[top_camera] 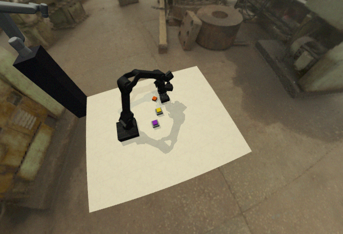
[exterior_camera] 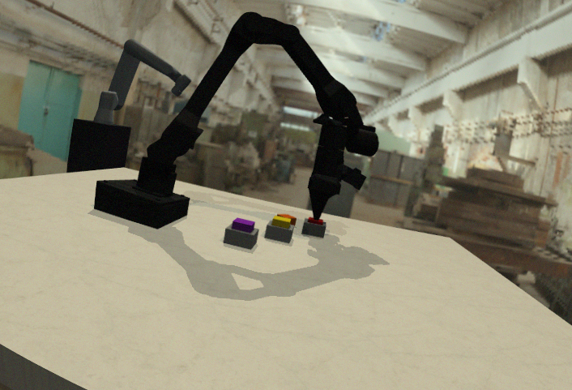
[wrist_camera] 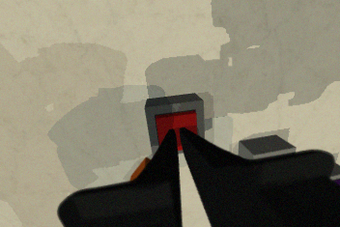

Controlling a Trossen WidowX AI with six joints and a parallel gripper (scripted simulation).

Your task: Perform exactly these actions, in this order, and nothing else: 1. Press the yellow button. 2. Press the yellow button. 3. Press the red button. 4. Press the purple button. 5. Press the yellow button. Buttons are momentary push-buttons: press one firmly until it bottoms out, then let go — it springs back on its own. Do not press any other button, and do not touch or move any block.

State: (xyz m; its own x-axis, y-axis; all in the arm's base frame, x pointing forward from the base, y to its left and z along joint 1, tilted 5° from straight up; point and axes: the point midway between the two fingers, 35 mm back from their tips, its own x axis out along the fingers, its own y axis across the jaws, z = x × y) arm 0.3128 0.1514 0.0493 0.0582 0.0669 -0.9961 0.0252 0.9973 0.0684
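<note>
My gripper tip is 10 mm above the red button. Round my gripper tip: orange block: 60 mm behind, 40 mm to the left, 20 mm below; purple button: 190 mm to the right, 130 mm behind; yellow button: 100 mm to the right, 70 mm behind.
</note>
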